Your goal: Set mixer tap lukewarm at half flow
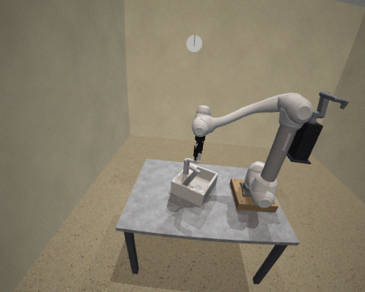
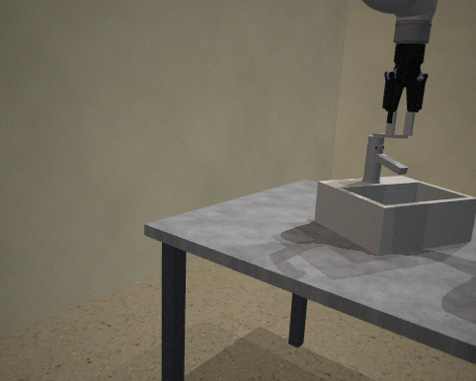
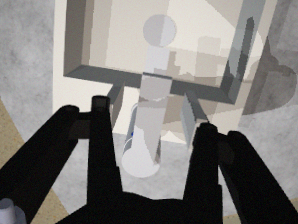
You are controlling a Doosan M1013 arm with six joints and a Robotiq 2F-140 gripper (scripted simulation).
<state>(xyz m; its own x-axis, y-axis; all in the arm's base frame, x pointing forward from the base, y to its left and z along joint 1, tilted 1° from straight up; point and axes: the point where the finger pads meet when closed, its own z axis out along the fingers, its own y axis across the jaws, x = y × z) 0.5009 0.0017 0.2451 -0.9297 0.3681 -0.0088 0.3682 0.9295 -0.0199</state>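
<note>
My gripper is now 3 cm short of the lever, 1 cm to the left of it and 4 cm above it. Also, from my hand: grey mixer tap 6 cm ahead, 2 cm to the right, 8 cm below; then white basin 3 cm behind, 1 cm to the left, 27 cm below.
</note>
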